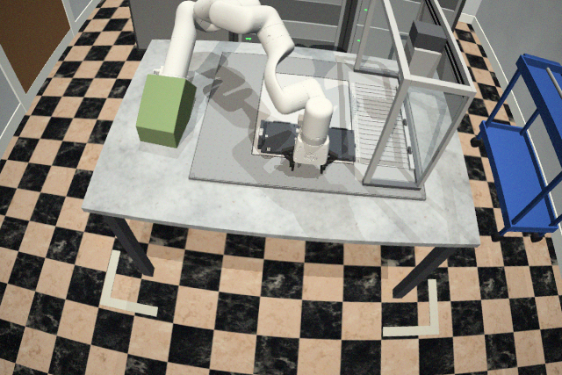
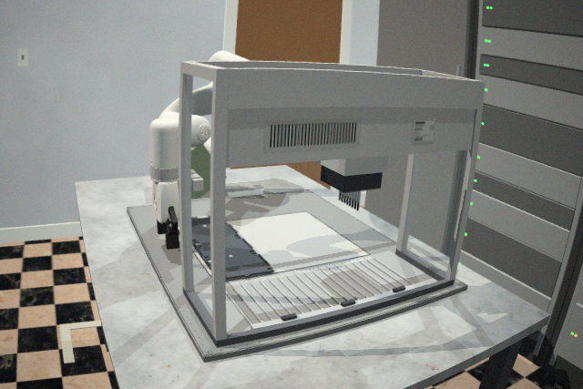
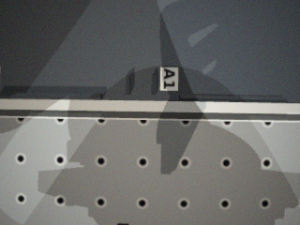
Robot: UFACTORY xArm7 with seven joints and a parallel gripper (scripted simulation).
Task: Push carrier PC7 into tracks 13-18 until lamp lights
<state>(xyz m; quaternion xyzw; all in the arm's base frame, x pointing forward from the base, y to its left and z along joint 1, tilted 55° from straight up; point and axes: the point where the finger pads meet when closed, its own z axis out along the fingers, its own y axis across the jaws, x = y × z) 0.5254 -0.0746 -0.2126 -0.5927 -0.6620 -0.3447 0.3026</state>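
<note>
The carrier PC7 lies 140 mm to the left of my hand, 30 mm below it and 10 mm behind it.
</note>
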